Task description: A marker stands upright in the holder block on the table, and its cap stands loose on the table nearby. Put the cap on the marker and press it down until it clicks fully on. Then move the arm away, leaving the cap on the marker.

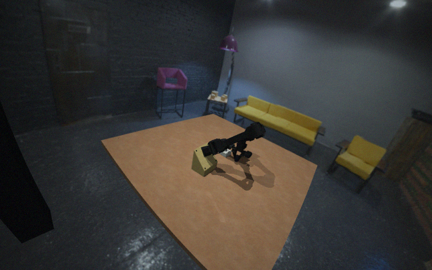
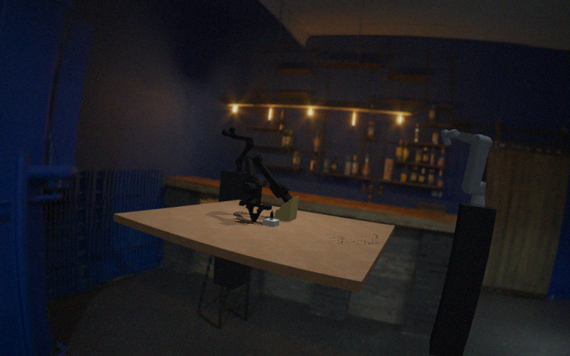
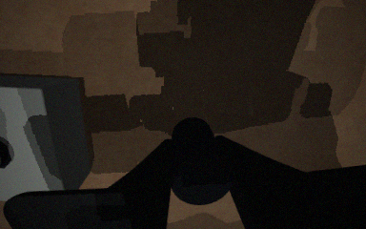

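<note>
The holder block lies 110 mm to the left of my gripper tip. From my gripper tip the other things lie so: marker cap (10 mm above).
</note>
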